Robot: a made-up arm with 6 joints.
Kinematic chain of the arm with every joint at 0, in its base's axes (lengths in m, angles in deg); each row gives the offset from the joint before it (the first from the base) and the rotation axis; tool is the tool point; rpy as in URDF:
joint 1: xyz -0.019 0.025 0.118 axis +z
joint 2: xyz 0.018 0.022 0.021 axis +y
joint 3: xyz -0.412 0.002 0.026 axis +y
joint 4: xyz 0.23 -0.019 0.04 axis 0.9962 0 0.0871
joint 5: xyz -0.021 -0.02 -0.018 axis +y
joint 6: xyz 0.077 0.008 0.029 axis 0.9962 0 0.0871
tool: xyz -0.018 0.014 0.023 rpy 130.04 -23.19 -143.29
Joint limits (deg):
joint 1: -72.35..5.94
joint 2: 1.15..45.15
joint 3: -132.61..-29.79
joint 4: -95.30..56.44
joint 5: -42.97..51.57
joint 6: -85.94..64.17
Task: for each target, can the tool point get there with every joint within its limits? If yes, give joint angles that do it. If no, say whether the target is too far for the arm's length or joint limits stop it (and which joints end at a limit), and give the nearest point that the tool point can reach.
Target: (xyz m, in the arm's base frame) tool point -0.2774 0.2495 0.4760
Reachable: yes | joints -39.54 4.80 -68.59 -33.90 2.22 39.26
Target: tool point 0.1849 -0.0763 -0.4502
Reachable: no: joint limits stop it (at a limit: joint 1, joint 2, joint 3, joint 5, joint 6) | nearest point -0.0511 0.1795 0.2824 | short by 0.811 m
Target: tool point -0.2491 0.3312 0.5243
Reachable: yes | joints -49.81 11.01 -92.14 -70.31 10.51 -8.73
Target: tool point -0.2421 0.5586 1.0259
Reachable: no: too far | nearest point -0.1591 0.3602 0.7060 | short by 0.385 m
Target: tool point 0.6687 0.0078 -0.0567
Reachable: no: joint limits stop it (at a limit: joint 1, joint 2, joint 3, joint 5, joint 6) | nearest point 0.0330 0.0453 0.3893 | short by 0.777 m
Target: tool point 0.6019 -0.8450 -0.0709
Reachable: no: too far | nearest point 0.0079 -0.0127 0.3996 | short by 1.126 m
